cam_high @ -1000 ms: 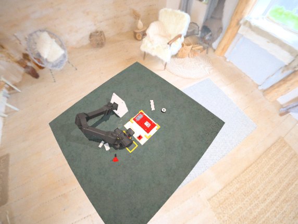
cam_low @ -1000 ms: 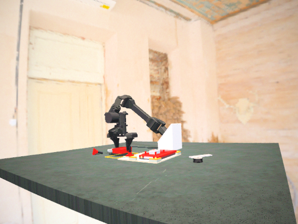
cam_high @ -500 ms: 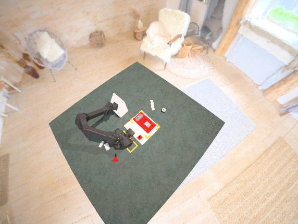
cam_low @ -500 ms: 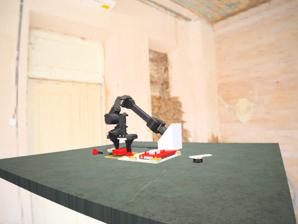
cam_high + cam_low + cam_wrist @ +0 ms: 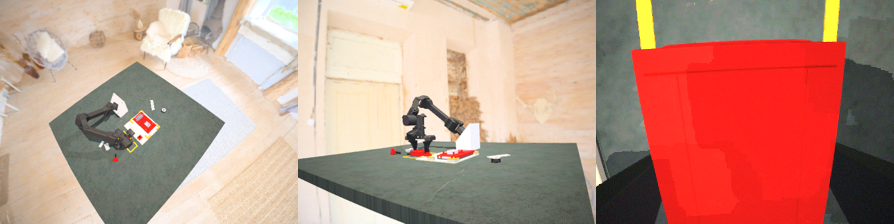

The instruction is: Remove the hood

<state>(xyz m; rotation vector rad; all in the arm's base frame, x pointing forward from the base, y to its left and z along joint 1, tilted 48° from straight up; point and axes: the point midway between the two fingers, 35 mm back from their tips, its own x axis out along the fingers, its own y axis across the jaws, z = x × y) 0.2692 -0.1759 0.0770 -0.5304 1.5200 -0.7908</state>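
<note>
Right now the red hood is 10 mm above my gripper tip. Round my gripper tip: black wheel: 90 mm ahead, 440 mm to the left; white strip: 40 mm behind, 430 mm to the left, 10 mm below.
</note>
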